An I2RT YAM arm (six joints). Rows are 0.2 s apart.
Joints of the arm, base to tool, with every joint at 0 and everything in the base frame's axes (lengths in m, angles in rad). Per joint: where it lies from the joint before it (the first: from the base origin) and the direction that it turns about. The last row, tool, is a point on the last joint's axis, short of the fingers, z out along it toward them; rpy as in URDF.
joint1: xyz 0 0 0.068 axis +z
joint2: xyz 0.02 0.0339 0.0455 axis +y
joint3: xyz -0.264 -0.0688 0 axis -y
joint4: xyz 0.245 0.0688 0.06 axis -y
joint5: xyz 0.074 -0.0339 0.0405 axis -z
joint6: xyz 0.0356 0 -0.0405 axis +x
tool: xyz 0 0 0 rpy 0 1.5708 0
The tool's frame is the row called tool.
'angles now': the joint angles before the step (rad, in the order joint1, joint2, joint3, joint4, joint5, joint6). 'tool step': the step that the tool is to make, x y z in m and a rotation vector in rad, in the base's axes. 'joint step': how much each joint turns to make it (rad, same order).
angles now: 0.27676, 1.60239, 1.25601, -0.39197, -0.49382, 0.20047
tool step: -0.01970, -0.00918, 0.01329, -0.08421, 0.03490, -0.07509
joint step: -0.00036, -0.07478, -0.00001, -0.13122, 0.10339, 0.00039
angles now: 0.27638, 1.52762, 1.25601, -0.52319, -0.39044, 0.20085
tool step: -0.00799, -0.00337, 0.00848, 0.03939, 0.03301, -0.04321
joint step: -0.00382, -0.03432, 0.00000, -0.03013, -0.00573, 0.06599
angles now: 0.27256, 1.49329, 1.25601, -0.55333, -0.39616, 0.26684
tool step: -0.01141, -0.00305, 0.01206, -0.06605, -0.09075, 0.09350
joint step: -0.00001, -0.04806, 0.00002, -0.03244, -0.00421, -0.13926
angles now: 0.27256, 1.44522, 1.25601, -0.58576, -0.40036, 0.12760
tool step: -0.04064, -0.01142, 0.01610, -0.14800, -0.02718, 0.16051
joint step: 0.00002, -0.11787, -0.00001, -0.22467, 0.00192, -0.23841
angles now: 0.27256, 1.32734, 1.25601, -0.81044, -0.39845, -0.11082
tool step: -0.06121, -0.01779, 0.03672, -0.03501, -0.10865, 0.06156
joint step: -0.00230, -0.21667, -0.00039, -0.15831, 0.00533, -0.09691
